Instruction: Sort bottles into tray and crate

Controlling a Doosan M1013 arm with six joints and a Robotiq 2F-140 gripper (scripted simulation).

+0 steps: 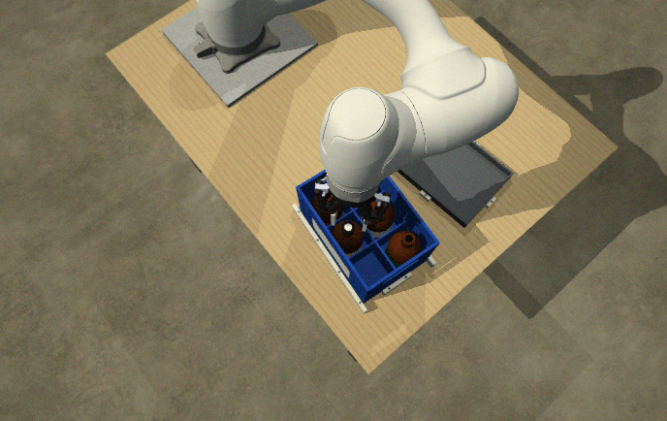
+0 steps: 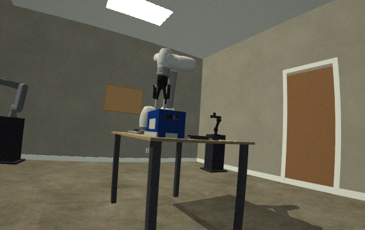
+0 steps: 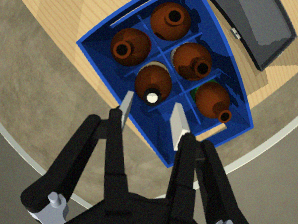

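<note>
Now: the capped bottle 14 cm below my hand. Round my hand: blue crate (4 cm to the left, 14 cm below); then dark grey tray (2 cm behind, 33 cm to the left, 21 cm below); then uncapped bottle (9 cm to the left, 14 cm below).
</note>
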